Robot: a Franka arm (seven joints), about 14 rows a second.
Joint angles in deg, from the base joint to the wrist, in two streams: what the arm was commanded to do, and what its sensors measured. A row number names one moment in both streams.
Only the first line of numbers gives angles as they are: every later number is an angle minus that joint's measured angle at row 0.
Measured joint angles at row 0:
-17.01 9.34 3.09 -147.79 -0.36 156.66 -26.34
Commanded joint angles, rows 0 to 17:
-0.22 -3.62 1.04 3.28 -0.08 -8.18 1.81
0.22 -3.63 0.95 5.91 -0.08 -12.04 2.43
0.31 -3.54 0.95 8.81 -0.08 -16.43 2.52
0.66 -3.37 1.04 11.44 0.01 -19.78 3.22
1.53 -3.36 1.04 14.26 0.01 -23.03 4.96
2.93 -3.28 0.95 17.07 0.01 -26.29 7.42
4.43 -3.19 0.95 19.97 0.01 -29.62 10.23
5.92 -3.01 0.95 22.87 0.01 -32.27 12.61
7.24 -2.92 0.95 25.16 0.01 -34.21 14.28
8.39 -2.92 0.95 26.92 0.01 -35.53 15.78
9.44 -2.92 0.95 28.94 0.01 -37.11 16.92
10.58 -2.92 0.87 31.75 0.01 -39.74 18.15
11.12 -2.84 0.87 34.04 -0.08 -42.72 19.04
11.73 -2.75 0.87 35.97 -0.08 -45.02 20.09
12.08 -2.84 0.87 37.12 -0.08 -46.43 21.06
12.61 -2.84 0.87 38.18 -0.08 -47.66 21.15
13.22 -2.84 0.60 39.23 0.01 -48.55 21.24
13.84 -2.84 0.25 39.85 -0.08 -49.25 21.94
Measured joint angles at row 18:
12.31 -3.47 1.13 37.51 0.03 -47.16 20.20
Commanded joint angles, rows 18 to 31:
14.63 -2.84 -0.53 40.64 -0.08 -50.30 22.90
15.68 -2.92 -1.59 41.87 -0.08 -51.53 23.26
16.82 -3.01 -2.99 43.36 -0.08 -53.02 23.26
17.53 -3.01 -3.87 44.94 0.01 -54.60 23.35
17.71 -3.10 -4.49 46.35 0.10 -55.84 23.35
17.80 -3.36 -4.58 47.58 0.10 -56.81 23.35
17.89 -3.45 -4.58 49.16 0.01 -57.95 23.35
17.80 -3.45 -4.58 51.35 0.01 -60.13 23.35
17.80 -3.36 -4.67 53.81 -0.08 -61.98 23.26
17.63 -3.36 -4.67 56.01 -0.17 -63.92 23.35
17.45 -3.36 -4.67 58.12 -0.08 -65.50 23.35
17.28 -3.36 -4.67 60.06 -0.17 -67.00 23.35
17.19 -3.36 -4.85 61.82 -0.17 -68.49 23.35
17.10 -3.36 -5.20 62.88 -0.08 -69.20 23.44
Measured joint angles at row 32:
16.72 -3.68 -4.30 59.58 0.03 -66.71 22.48
